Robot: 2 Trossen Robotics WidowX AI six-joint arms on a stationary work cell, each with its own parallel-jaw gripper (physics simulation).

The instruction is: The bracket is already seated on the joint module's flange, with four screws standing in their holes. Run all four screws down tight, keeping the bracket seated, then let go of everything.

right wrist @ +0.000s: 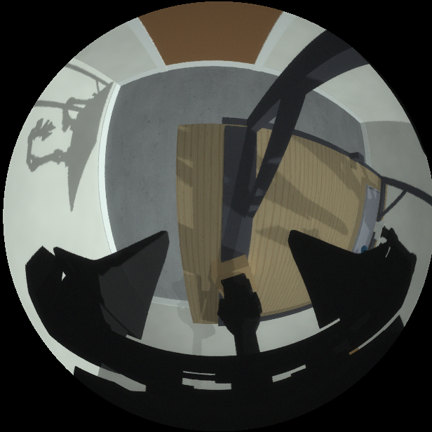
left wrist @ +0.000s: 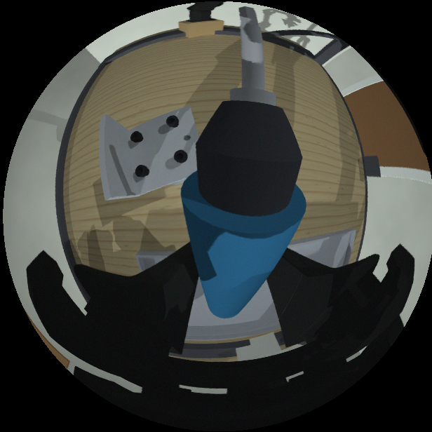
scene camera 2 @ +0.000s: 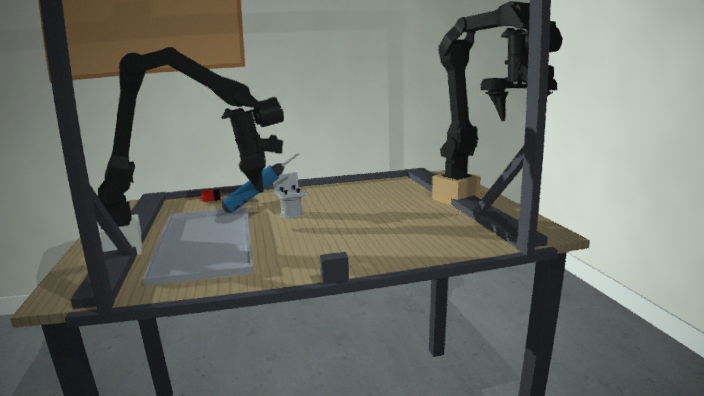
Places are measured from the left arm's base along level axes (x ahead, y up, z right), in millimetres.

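Where they show: left gripper, fingertip midpoint: (scene camera 2: 261, 190); right gripper, fingertip midpoint: (scene camera 2: 519, 120); left arm's base, link origin: (scene camera 2: 116, 223); right arm's base, link origin: (scene camera 2: 456, 176).
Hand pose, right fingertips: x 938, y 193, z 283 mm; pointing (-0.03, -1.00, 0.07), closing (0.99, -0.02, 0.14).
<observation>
Things, the pixels of their top centre, and the offset from my right fingertips.
- joint module, top centre: (scene camera 2: 290, 192) dx -487, dy -198, dz -340 mm
- grey tray, top centre: (scene camera 2: 204, 236) dx -737, dy -245, dz -240 mm
- black tool, top centre: (scene camera 2: 216, 189) dx -658, dy -227, dz -599 mm
- dark block, top centre: (scene camera 2: 333, 255) dx -527, dy -204, dz +95 mm
A light grey L-shaped bracket (scene camera 2: 289, 193) (left wrist: 160, 155) sits on the joint module (scene camera 2: 291, 207), which stands upright on the table. Four black screws stand in the bracket; one screw (left wrist: 142, 171) shows nearest the left gripper's side. My left gripper (scene camera 2: 259, 189) (left wrist: 230, 243) is shut on a blue screwdriver (scene camera 2: 250, 189) (left wrist: 240, 260). The screwdriver is tilted, its bit (scene camera 2: 290, 160) (left wrist: 252, 65) pointing up and to the right in the scene view, above and behind the bracket, apart from the screws. My right gripper (scene camera 2: 501, 119) (right wrist: 230, 237) is open and empty, high above the table's right side.
A grey tray (scene camera 2: 165, 250) (left wrist: 320, 246) lies at the left of the table. A red and black tool (scene camera 2: 210, 195) lies at the back left. A dark block (scene camera 2: 334, 268) stands at the front edge. Dark frame posts (scene camera 2: 537, 125) rise at both sides.
</observation>
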